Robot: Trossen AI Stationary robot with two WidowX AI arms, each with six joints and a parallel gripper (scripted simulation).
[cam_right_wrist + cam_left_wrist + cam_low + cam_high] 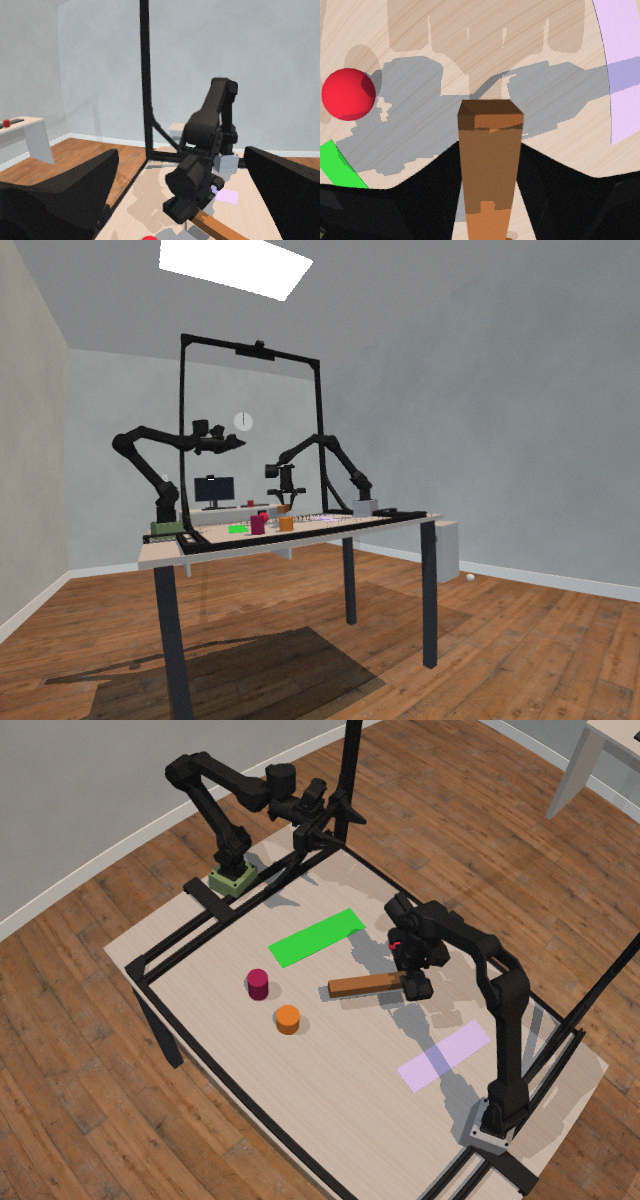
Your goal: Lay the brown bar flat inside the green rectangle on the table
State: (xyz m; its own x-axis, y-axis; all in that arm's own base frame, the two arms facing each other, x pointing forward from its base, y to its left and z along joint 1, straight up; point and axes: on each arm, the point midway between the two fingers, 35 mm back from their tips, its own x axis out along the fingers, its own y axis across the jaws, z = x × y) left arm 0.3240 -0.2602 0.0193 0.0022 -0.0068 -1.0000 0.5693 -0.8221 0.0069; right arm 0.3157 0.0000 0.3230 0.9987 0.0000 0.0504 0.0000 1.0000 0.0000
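My left gripper is now 7 cm short of the brown bar, 4 cm to the left of it and 3 cm above it. From my left hand the other things lie so: lavender rectangle (20 cm to the left, 10 cm below, 3 cm ahead); then red ball (10 cm to the right, 10 cm behind, 8 cm below); then green rectangle (26 cm to the right, 10 cm below, 4 cm ahead).
The brown bar is 31 cm below my right hand, 21 cm to the left of it and 6 cm ahead of it. From my right hand the other things lie so: red ball 36 cm below, 15 cm to the left, 11 cm behind; then green rectangle 38 cm below, 3 cm ahead, 1 cm to the right; then maroon cylinder 35 cm below, 25 cm ahead, 2 cm to the left.
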